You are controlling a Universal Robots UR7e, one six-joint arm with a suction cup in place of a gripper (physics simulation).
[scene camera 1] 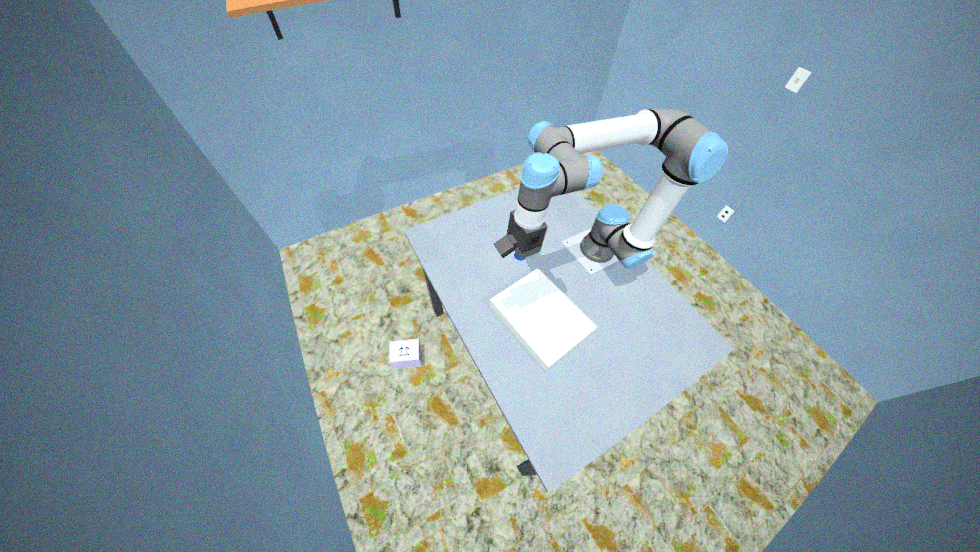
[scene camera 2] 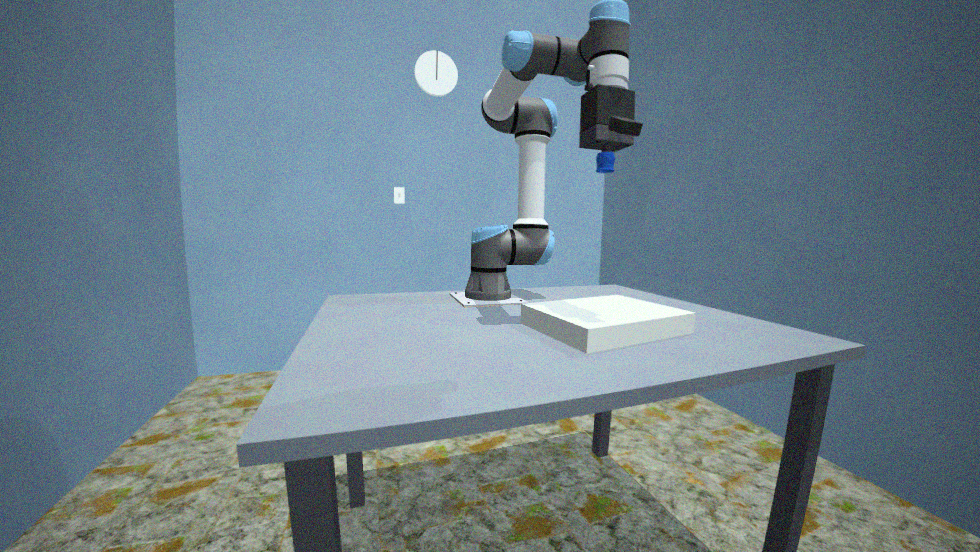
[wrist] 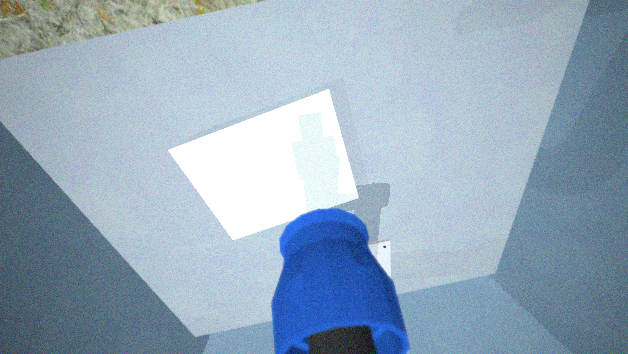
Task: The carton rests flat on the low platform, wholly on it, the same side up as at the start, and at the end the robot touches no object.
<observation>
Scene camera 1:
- low white platform: 545,321
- pale lilac carton: 407,353
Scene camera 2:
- low white platform: 594,324
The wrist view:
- my suction cup: 330,278
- low white platform: 267,170
</observation>
